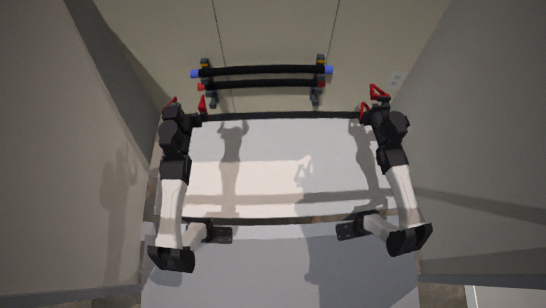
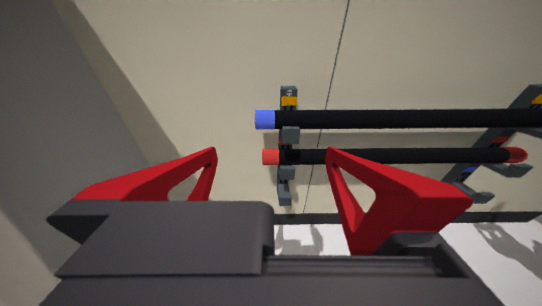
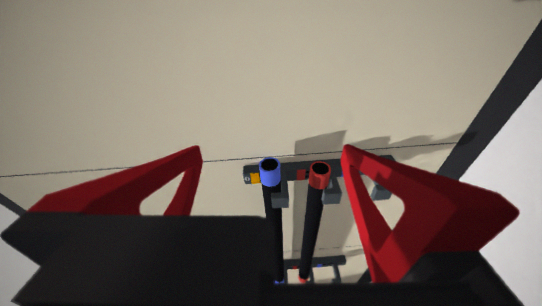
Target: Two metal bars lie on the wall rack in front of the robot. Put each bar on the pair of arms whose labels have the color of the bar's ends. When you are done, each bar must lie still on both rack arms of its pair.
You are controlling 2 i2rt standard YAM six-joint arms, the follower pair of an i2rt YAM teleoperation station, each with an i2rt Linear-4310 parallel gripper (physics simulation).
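Frame: origin at the left arm's base, x left, y back, z up, level; millimetres.
Seen in the pictures: left gripper, fingertip midpoint: (image 1: 189, 96) (image 2: 271, 153); right gripper, fingertip midpoint: (image 1: 367, 93) (image 3: 271, 153); left arm's base, link origin: (image 1: 208, 234); right arm's base, link origin: (image 1: 358, 229).
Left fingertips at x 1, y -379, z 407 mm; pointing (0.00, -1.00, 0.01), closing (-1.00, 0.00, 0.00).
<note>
Pixels of each thing's top centre, then the offset from my left fingertips to it. "*": a spot on its surface instead. Level surfaces: height alone.
- black bar with blue ends, top centre: (image 2: 415, 109) (image 3: 269, 244) (image 1: 260, 66) dy -129, dx -228, dz -6 mm
- black bar with red ends, top centre: (image 2: 391, 149) (image 3: 302, 242) (image 1: 260, 80) dy -129, dx -225, dz -81 mm
- blue label, surface spot: (image 2: 469, 170) * dy -148, dx -437, dz -149 mm
- white table, surface height: dz -395 mm
- wall outlet, top centre: (image 1: 398, 75) dy -175, dx -786, dz -61 mm
A black bar with blue ends (image 1: 264, 70) (image 2: 400, 118) (image 3: 274, 215) lies on the top rack arms, by the yellow labels (image 2: 289, 101) (image 3: 255, 178). A black bar with red ends (image 1: 262, 83) (image 2: 425, 155) (image 3: 312, 215) lies below it on the middle arms, by the red labels (image 2: 500, 140) (image 3: 301, 174). The lowest arms, by the blue label (image 2: 469, 170), bear no bar. My left gripper (image 1: 188, 101) (image 2: 271, 153) is open and empty, below and left of the bars. My right gripper (image 1: 367, 95) (image 3: 271, 153) is open and empty, right of the bar ends, rolled sideways.
The rack's dark uprights (image 1: 321, 57) (image 2: 288, 90) (image 3: 290, 171) are fixed to the beige wall. A white table (image 1: 280, 145) stands below, with a dark strip (image 1: 280, 115) along its wall side. Grey panels stand at both sides. A wall outlet (image 1: 396, 79) is near the right gripper.
</note>
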